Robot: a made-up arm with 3 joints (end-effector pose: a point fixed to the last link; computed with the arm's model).
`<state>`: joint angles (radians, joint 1 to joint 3).
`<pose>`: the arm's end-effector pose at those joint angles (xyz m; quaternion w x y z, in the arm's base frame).
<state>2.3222 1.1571 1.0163</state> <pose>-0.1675 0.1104 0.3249 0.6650 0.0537 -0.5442 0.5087</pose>
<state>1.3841 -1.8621 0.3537</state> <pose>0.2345 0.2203 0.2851 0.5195 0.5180 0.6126 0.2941</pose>
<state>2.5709 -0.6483 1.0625</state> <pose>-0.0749 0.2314 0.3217 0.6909 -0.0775 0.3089 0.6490</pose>
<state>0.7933 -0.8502 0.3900</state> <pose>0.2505 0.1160 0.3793 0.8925 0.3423 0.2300 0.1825</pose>
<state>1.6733 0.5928 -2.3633</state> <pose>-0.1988 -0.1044 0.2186 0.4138 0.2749 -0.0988 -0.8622</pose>
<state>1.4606 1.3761 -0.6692</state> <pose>-0.0940 0.2162 0.0193 0.3743 -0.5860 -0.2448 0.6757</pose>
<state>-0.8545 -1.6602 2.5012</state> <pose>-0.1718 -0.0627 0.2175 0.0721 -0.5017 -0.5413 0.6709</pose>
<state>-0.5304 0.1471 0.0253</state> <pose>0.2794 -0.0437 0.3470 0.9590 -0.0712 0.0184 -0.2735</pose>
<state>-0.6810 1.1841 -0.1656</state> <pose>0.2783 -0.0623 0.1312 0.8024 -0.5088 0.2292 -0.2115</pose>
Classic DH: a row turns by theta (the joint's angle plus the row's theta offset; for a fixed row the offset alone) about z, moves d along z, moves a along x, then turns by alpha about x. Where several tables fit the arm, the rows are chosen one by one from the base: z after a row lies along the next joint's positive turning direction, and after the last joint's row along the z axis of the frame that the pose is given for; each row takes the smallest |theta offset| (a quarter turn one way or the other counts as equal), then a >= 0, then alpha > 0; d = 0 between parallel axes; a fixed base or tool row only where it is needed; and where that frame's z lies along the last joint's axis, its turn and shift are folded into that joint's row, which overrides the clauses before.
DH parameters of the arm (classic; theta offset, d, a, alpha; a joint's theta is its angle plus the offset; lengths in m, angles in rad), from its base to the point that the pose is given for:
joint 1: -1.5708 0.2473 0.0515 1.5708
joint 2: 0 -0.0715 -0.1167 1.5708
joint 3: 1.4304 0 -0.1929 3.1416
tool (fixed): 3.0012 0.1214 0 0

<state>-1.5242 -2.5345 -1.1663</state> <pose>-0.3635 -0.1389 0.3204 0.2941 0.2134 -0.9301 -0.0532</pose>
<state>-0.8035 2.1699 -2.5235</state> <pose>-0.1176 0.0253 0.0092 0.3047 0.0819 0.8805 0.3539</pose>
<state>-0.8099 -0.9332 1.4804</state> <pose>-0.0589 -0.2157 0.2624 0.3688 0.4248 0.1480 -0.8134</pose>
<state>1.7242 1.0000 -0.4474</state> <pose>-0.2049 0.2031 0.1247 0.4091 -0.3850 -0.2857 0.7764</pose>
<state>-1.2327 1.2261 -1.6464</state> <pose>0.1665 0.0266 0.0012 0.8005 -0.0753 0.5704 0.1680</pose>
